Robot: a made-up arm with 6 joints.
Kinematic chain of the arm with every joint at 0, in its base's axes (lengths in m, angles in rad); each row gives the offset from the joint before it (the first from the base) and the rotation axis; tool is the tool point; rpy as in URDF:
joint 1: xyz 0 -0.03 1.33 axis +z
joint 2: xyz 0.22 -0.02 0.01 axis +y
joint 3: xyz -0.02 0 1.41 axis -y
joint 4: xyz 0.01 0 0.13 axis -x
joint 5: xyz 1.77 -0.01 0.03 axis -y
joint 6: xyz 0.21 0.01 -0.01 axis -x
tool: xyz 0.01 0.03 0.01 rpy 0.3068 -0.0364 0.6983
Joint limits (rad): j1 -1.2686..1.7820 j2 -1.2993..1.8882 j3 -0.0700..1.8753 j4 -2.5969..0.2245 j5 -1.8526..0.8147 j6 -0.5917..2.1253
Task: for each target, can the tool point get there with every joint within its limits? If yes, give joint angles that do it. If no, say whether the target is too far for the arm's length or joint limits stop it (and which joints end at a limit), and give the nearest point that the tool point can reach.
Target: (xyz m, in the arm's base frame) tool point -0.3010 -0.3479 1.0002
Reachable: no: joint limits stop it (at a limit: joint 1, joint 2, joint 3, joint 4, joint 5) | nearest point 0.2111 -0.9058 -0.6222 | short by 1.790 m
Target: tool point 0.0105 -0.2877 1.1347
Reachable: no: joint limits stop it (at a limit: joint 1, joint 2, joint 3, joint 5) | nearest point 0.2419 -0.8919 -0.6205 | short by 1.871 m
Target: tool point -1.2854 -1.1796 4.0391
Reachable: yes | joints 0.6953 -0.8885 1.0151 -0.8044 0.3523 1.2473
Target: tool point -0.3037 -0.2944 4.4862
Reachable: yes | joints 1.0708 -0.3703 1.1118 -2.0991 -1.1817 1.6679
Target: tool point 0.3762 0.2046 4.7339
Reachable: yes | joints 0.6052 0.0228 1.3558 -0.2253 0.5727 0.7646
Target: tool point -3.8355 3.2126 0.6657
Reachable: no: too far | nearest point -2.3875 1.9884 1.3994 | short by 2.033 m
